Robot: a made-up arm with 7 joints. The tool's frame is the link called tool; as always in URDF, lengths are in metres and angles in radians. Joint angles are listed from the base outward.
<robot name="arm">
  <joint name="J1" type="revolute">
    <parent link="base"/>
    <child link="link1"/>
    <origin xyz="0 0.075 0" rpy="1.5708 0 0"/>
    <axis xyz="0 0 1"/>
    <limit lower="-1.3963" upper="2"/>
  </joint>
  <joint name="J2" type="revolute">
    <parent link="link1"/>
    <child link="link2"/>
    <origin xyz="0 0 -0.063" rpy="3.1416 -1.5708 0"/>
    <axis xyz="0 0 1"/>
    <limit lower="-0.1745" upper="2"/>
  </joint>
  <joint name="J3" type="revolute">
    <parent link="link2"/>
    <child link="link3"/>
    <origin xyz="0 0.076 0" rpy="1.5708 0 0"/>
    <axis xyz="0 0 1"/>
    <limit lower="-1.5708" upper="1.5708"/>
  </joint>
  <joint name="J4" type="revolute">
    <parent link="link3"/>
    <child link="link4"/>
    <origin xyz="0 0 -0.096" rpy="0 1.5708 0"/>
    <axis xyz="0 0 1"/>
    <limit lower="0" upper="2.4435"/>
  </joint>
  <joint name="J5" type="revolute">
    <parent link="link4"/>
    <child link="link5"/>
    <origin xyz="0.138 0 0" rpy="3.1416 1.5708 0"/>
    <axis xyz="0 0 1"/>
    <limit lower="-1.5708" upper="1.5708"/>
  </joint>
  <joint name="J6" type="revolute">
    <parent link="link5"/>
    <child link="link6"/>
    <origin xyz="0 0 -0.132" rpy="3.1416 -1.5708 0"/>
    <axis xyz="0 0 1"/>
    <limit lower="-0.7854" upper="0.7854"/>
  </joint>
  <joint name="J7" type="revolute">
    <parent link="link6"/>
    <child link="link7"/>
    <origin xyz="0 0 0" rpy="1.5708 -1.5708 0"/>
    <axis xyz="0 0 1"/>
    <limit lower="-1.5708" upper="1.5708"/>
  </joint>
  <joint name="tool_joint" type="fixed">
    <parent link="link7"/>
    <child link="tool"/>
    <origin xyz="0 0 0" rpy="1.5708 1.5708 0"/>
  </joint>
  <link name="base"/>
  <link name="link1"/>
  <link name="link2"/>
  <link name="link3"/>
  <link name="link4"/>
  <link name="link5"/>
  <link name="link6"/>
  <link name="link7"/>
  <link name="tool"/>
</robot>
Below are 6 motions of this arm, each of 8 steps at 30 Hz.
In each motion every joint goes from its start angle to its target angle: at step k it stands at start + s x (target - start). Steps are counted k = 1, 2, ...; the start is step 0. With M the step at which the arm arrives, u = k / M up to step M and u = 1 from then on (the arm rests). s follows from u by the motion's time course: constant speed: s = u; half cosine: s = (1 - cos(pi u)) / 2; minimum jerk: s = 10 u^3 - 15 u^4 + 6 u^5.
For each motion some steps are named. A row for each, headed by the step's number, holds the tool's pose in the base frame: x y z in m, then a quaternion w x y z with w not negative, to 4 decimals.
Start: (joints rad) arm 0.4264 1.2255 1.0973 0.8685 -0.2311 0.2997 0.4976
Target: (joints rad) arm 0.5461 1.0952 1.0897 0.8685 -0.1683 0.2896 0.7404
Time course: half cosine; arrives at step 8
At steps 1, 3, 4, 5, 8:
1: 0.0631 0.5263 0.0878 0.6261 0.4524 -0.5972 0.2159
3: 0.0668 0.5279 0.0775 0.6360 0.4094 -0.6205 0.2072
4: 0.0699 0.5287 0.0705 0.6412 0.3787 -0.6368 0.1999
5: 0.0733 0.5292 0.0635 0.6449 0.3478 -0.6529 0.1918
8: 0.0795 0.5296 0.0528 0.6479 0.2977 -0.6785 0.1768

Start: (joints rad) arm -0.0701 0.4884 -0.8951 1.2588 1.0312 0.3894 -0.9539
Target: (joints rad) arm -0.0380 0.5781 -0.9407 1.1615 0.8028 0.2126 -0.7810
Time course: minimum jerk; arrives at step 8
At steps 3, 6, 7, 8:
3: 0.1365 0.0916 -0.3355 0.9616 0.2096 -0.1759 -0.0212
6: 0.1333 0.1184 -0.3470 0.9416 0.2220 -0.2433 -0.0693
7: 0.1329 0.1224 -0.3484 0.9384 0.2230 -0.2522 -0.0774
8: 0.1328 0.1231 -0.3487 0.9378 0.2232 -0.2538 -0.0790

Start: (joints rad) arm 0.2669 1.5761 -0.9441 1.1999 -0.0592 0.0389 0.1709
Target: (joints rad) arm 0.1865 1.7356 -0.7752 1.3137 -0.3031 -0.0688 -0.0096
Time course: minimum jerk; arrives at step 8
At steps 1, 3, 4, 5, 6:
1: 0.1959 0.4090 -0.1555 0.7008 0.3795 -0.1060 -0.5947
3: 0.1991 0.4094 -0.1419 0.6602 0.4076 -0.1175 -0.6199
4: 0.2020 0.4090 -0.1301 0.6227 0.4296 -0.1270 -0.6416
5: 0.2052 0.4078 -0.1182 0.5831 0.4494 -0.1359 -0.6630
6: 0.2078 0.4064 -0.1092 0.5517 0.4627 -0.1424 -0.6791

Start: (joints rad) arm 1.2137 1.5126 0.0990 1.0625 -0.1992 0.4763 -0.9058
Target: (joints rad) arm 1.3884 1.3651 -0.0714 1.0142 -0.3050 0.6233 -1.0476
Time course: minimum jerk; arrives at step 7
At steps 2, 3, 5, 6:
2: 0.0828 0.4435 0.2193 0.0670 0.8205 -0.3532 0.4443
3: 0.0923 0.4446 0.2159 0.0720 0.8224 -0.3360 0.4535
5: 0.1139 0.4438 0.2110 0.0791 0.8272 -0.2999 0.4686
6: 0.1194 0.4429 0.2104 0.0799 0.8285 -0.2913 0.4714

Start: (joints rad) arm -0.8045 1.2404 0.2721 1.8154 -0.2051 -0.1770 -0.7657
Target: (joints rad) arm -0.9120 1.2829 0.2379 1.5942 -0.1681 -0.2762 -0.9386
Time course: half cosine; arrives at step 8
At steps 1, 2, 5, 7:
1: 0.1973 0.2637 -0.1613 0.4370 0.4432 -0.6774 -0.3920
2: 0.1951 0.2693 -0.1662 0.4406 0.4469 -0.6735 -0.3905
5: 0.1813 0.2983 -0.1882 0.4561 0.4670 -0.6530 -0.3840
7: 0.1729 0.3129 -0.1977 0.4620 0.4778 -0.6424 -0.3815

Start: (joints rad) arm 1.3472 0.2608 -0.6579 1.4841 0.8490 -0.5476 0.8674
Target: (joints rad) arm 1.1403 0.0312 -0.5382 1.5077 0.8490 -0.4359 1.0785
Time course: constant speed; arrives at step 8
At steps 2, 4, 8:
2: 0.2726 0.0223 0.1493 0.0926 0.3591 0.7740 0.5132
4: 0.2724 0.0160 0.1425 0.0955 0.3887 0.7613 0.5100
8: 0.2722 0.0058 0.1296 0.1053 0.4453 0.7367 0.4978

